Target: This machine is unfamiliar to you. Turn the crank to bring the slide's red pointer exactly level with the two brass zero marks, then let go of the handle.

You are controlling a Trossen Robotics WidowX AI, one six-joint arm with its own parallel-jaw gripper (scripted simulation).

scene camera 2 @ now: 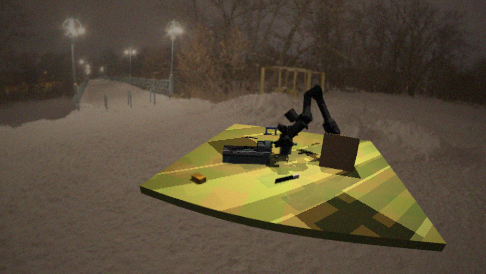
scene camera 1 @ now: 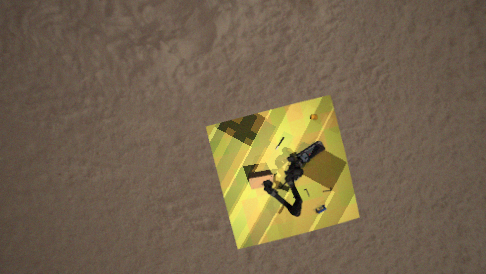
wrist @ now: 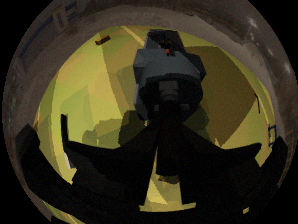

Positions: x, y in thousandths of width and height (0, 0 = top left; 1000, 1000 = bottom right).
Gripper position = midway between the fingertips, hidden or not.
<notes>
I see my gripper (wrist: 555, 551) and a crank handle (wrist: 565, 730).
</notes>
